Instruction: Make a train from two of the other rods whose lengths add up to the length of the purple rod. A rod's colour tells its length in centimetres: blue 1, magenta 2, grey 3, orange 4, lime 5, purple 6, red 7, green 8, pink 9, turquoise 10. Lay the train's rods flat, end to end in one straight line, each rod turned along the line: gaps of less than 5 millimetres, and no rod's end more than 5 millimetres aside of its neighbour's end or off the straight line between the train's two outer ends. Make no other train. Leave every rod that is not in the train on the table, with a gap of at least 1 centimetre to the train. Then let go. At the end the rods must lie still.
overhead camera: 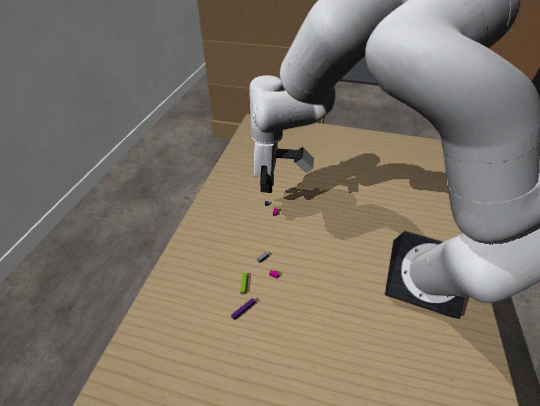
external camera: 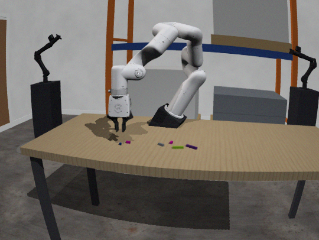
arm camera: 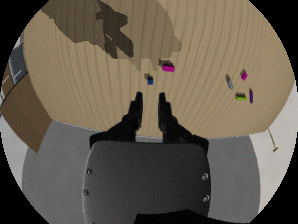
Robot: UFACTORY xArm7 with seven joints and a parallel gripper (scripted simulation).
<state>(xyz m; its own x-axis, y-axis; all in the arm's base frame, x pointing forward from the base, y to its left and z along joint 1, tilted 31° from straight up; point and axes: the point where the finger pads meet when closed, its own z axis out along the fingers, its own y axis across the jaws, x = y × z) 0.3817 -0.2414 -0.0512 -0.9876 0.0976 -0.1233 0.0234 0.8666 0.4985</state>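
Now: hand 8 cm above the blue rod. From my hand the other things lie so: grey rod (1 cm behind, 19 cm to the left, 8 cm below); then lime rod (2 cm ahead, 27 cm to the left, 8 cm below); then purple rod (1 cm ahead, 33 cm to the left, 8 cm below).
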